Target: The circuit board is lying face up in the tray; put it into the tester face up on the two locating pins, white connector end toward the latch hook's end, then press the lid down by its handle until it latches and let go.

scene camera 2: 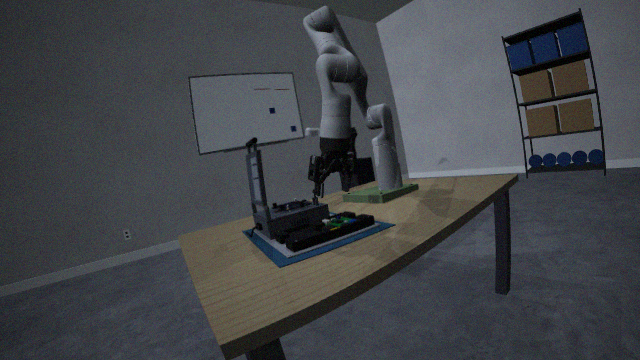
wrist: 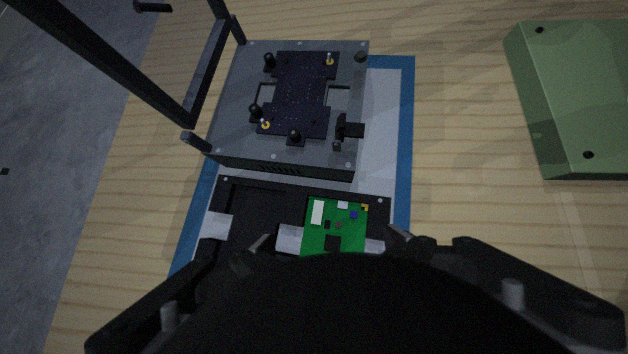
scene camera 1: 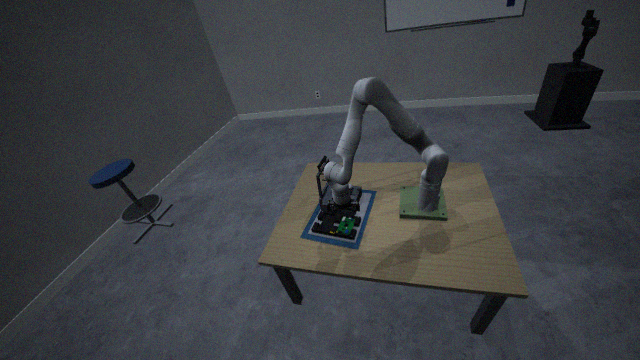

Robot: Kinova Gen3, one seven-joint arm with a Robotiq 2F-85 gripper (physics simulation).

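Seen in the pictures: gripper, between the fingertips: point(scene camera 2: 332, 194) point(wrist: 328, 241) point(scene camera 1: 344, 213); arm's base, origin of its link: point(scene camera 2: 390, 188) point(scene camera 1: 426, 205).
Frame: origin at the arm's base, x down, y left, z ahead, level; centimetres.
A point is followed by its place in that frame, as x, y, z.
The green circuit board point(scene camera 1: 346, 226) {0.6, 13.8, 39.1} point(scene camera 2: 342, 220) {0.2, 13.7, 39.0} point(wrist: 334, 225) {0.6, 10.9, 39.0} lies face up in the right part of the black tray point(scene camera 1: 325, 223) {0.8, 11.9, 50.2} point(scene camera 2: 305, 239) {-0.1, 17.3, 53.3} point(wrist: 380, 211) {-0.2, 9.5, 33.8}. Its white connector point(wrist: 317, 212) {-0.2, 9.3, 40.9} is at the upper left in the wrist view. The grey tester point(scene camera 2: 295, 220) {-1.4, 3.5, 46.7} point(wrist: 235, 105) {-3.4, -4.1, 50.5} stands beside the tray. Its two locating pins point(wrist: 329, 58) {-4.9, -8.0, 38.4} point(wrist: 265, 123) {-4.8, -0.2, 45.9} are bare, and the latch hook point(wrist: 342, 127) {-8.0, 3.0, 37.7} is at its right side. The lid point(scene camera 2: 257, 175) {-15.2, -1.3, 52.8} point(wrist: 207, 75) {-7.6, -5.0, 51.6} stands raised, with its handle point(scene camera 2: 251, 142) {-24.5, -3.3, 51.8} on top. My gripper point(scene camera 2: 332, 190) {-6.9, 12.2, 39.4} point(wrist: 328, 241) {-6.9, 12.2, 39.4} is open and empty, above the board; its body hides the board's near end.
The tester and tray stand on a blue-bordered white mat point(scene camera 1: 367, 212) {2.4, 2.5, 29.5} point(scene camera 2: 280, 260) {2.4, 17.0, 60.2} point(wrist: 407, 100) {2.4, -6.4, 27.4} on the wooden table point(scene camera 1: 425, 260) {2.5, 30.0, 4.2}. The upright lid is an obstacle at the tester's left in the wrist view. The arm's green base plate point(scene camera 1: 409, 202) {-0.4, -2.0, 8.2} point(scene camera 2: 362, 195) {-0.2, -3.5, 12.7} point(wrist: 580, 90) {-0.3, -3.7, 8.7} is to the right.
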